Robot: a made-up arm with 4 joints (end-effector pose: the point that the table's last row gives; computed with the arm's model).
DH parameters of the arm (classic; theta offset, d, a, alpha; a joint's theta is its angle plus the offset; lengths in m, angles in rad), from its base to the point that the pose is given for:
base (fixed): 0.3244 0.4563 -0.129 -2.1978
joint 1: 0 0.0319 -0.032 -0.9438
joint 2: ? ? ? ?
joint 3: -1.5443 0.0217 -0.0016 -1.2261
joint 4: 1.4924 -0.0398 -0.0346 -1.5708
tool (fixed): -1.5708 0.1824 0 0
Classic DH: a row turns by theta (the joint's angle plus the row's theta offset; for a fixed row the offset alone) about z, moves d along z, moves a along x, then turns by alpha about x.
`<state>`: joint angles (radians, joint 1 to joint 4).
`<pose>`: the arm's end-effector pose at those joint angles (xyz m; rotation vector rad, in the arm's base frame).
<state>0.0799 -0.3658 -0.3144 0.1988</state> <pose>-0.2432 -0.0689 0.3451 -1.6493 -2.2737 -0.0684</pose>
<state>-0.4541 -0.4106 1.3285 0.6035</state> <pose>-0.2386 -0.2751 0.5032 1.3702 1.4212 -1.3046</pose>
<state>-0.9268 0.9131 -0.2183 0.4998</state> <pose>-0.2239 0.0210 0.2860 -1.9364 -1.7043 -0.8803</pose>
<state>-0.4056 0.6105 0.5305 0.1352</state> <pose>-0.2989 -0.1204 0.3280 2.5205 1.7002 -0.4062</pose>
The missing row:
joint 2: -0.9008 -0.0819 -0.0402 1.6446
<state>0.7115 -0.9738 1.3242 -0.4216</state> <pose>-0.0504 -0.2156 0.4687 0.4007 2.4173 -1.0700</pose>
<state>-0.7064 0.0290 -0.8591 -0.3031</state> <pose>-0.1170 0.0564 0.3953 -1.2243 -1.8912 -1.9693</pose>
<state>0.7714 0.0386 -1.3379 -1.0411</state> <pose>-0.0092 -0.0619 0.4230 2.2829 0.2808 1.2798</pose>
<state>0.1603 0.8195 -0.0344 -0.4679</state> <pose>-0.2124 -0.0819 0.3523 2.5514 0.8962 0.0779</pose>
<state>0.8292 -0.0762 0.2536 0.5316</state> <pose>-0.3288 -0.0338 0.5512 -1.7940 -1.0435 1.3696</pose>
